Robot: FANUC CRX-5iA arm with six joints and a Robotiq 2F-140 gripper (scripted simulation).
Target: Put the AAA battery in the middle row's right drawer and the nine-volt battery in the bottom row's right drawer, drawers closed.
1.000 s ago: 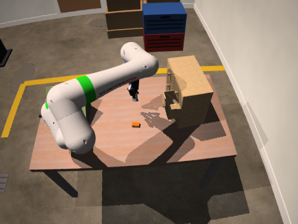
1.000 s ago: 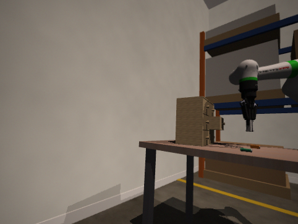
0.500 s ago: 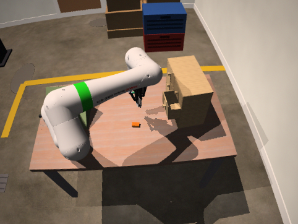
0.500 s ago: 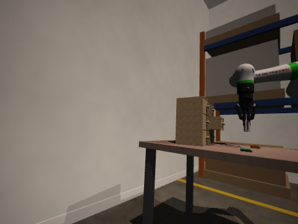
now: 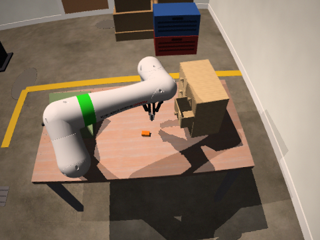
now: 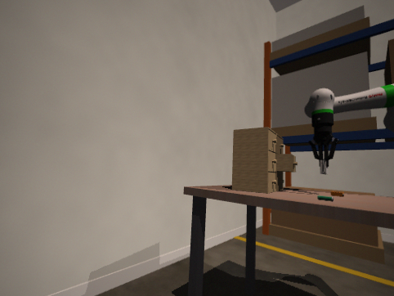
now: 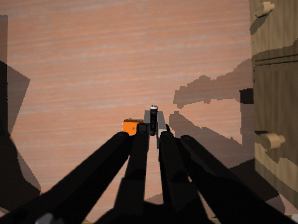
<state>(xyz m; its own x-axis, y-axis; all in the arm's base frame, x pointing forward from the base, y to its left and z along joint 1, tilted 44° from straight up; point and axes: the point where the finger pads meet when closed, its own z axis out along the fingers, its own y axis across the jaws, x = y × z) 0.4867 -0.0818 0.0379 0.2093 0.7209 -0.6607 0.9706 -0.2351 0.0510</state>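
The orange nine-volt battery is 6 cm behind my hand, 4 cm to the right of it and 13 cm below it. Round my hand: green AAA battery (2 cm behind, 24 cm to the left, 13 cm below); dark item (3 cm below).
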